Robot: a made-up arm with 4 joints. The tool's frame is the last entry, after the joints. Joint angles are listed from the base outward. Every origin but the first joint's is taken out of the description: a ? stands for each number. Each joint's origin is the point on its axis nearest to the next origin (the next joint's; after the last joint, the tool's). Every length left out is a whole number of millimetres.
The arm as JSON. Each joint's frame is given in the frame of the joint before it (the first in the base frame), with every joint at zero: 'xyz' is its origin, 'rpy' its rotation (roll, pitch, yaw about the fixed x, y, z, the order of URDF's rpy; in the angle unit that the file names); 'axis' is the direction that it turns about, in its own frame. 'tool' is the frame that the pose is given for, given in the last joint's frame.
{
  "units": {
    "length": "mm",
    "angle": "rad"
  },
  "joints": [
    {
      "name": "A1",
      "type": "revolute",
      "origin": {
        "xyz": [
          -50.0,
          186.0,
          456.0
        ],
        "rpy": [
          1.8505,
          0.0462,
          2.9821
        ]
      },
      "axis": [
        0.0,
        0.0,
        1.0
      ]
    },
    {
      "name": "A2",
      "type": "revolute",
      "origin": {
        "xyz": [
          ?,
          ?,
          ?
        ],
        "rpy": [
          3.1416,
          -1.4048,
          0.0
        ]
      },
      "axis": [
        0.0,
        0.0,
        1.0
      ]
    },
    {
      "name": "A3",
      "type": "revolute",
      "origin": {
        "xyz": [
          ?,
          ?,
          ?
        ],
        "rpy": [
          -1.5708,
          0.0,
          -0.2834
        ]
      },
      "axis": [
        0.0,
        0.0,
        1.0
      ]
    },
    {
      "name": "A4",
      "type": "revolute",
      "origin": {
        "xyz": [
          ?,
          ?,
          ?
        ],
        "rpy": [
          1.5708,
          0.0,
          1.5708
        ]
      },
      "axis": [
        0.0,
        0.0,
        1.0
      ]
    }
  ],
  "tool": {
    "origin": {
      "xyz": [
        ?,
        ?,
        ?
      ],
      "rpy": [
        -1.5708,
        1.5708,
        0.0
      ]
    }
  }
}
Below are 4 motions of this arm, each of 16 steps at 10 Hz.
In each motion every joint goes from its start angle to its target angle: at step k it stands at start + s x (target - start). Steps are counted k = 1, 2, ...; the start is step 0. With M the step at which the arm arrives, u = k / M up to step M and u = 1 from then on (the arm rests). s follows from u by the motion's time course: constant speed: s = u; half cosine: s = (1 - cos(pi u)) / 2; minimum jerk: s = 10 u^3 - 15 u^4 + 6 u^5.
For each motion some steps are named. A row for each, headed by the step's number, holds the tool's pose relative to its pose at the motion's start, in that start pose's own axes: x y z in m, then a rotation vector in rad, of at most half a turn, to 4 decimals.
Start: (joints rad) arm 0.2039 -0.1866 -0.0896 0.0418
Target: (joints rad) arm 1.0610 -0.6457 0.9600 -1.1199
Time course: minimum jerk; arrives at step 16
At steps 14, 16:
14: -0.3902 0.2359 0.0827 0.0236 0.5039 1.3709
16: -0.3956 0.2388 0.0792 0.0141 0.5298 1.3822

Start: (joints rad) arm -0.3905 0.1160 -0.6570 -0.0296
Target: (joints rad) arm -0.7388 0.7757 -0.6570 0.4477
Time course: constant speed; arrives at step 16
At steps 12, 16:
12: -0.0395 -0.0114 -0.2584 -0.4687 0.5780 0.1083
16: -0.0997 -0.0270 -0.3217 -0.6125 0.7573 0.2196

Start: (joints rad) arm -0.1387 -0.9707 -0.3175 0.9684
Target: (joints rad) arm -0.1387 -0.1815 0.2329 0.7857
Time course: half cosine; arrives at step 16
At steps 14, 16:
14: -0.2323 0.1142 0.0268 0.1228 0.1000 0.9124
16: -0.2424 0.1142 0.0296 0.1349 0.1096 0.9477

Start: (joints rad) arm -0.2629 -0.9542 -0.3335 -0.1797
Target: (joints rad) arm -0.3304 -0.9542 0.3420 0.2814
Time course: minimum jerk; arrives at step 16
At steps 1, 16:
1: -0.0002 0.0004 -0.0004 -0.0010 0.0003 0.0013
16: -0.1235 0.1035 -0.1558 -0.4243 -0.0201 0.6171

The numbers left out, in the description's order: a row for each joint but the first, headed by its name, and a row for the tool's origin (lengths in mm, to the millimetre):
A2: 33.0 -51.0 0.0
A3: -17.0 31.0 0.0
A4: -233.0 158.0 0.0
tool: -297.0 74.0 0.0

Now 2 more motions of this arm.
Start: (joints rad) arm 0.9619 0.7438 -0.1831 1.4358
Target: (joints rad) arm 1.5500 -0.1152 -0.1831 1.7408
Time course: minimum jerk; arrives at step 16
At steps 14, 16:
14: 0.0873 -0.3708 -0.0595 -0.6881 0.0381 -1.0232
16: 0.0857 -0.3774 -0.0577 -0.6995 0.0371 -1.0397

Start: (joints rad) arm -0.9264 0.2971 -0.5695 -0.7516
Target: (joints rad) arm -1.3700 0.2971 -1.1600 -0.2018
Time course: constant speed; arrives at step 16
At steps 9, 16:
9: 0.0548 -0.1122 -0.0389 -0.1500 -0.0213 -0.3810
16: 0.0754 -0.2157 -0.0954 -0.2964 0.0792 -0.6887

